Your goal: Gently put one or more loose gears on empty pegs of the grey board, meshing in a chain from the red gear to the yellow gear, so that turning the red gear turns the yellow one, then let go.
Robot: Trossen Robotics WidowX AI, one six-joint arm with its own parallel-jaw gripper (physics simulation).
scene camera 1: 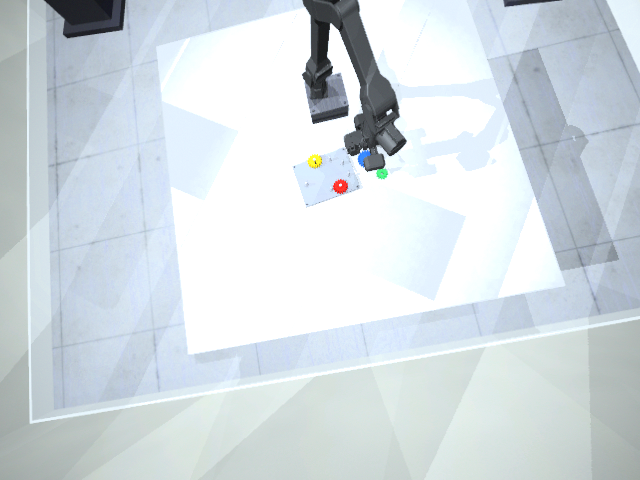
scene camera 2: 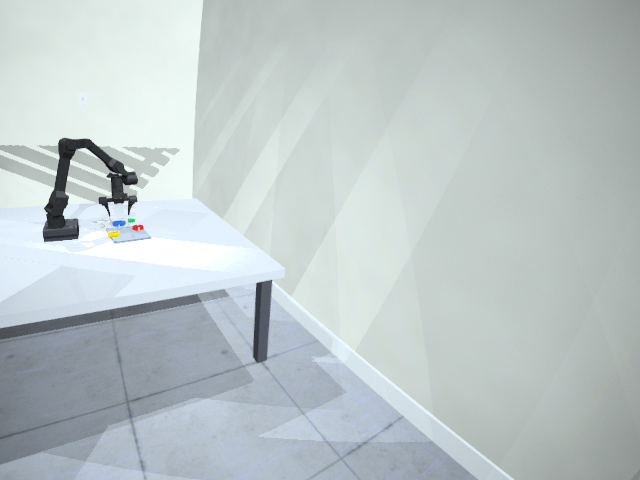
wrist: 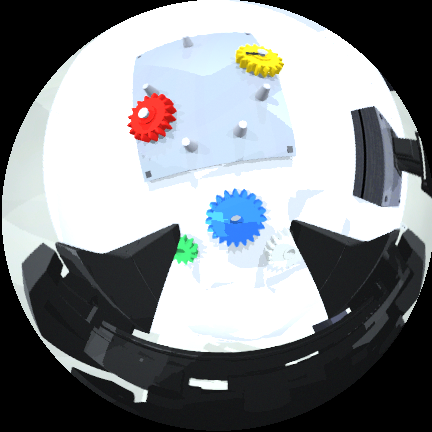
Labels:
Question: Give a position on a grey board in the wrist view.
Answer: At 210, 92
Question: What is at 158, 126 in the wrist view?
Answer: A red gear.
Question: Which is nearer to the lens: the blue gear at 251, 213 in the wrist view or the white gear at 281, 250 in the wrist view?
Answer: The blue gear.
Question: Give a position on a grey board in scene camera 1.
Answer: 320, 179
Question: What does my gripper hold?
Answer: Nothing.

